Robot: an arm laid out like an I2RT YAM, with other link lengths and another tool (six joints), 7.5 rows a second.
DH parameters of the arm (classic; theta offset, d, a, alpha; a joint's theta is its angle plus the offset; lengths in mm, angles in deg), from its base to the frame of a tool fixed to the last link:
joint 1: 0 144.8 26.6 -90
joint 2: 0 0 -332.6 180
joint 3: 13.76 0 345.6 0
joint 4: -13.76 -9.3 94.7 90
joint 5: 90 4.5 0 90
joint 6: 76 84.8 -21.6 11.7
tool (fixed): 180 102.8 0 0
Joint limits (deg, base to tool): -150..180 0..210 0..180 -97..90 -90..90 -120..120
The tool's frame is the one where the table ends.
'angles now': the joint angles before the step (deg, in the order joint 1, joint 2, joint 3, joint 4, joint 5, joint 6). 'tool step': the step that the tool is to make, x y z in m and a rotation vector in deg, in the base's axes. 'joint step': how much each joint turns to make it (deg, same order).
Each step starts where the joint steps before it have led.
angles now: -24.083 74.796 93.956 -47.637 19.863 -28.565
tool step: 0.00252 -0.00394 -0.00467 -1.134 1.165 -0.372
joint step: 0.002 0.348 -0.616 0.791 1.051 -1.225
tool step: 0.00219 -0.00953 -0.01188 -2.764 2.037 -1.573
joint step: -0.002 0.004 -2.718 2.895 2.984 -2.374
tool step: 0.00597 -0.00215 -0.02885 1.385 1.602 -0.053
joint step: 0.001 0.083 -3.513 1.323 -0.255 0.609
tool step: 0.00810 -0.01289 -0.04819 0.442 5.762 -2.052
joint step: -0.087 2.371 -3.421 0.608 2.713 -0.607
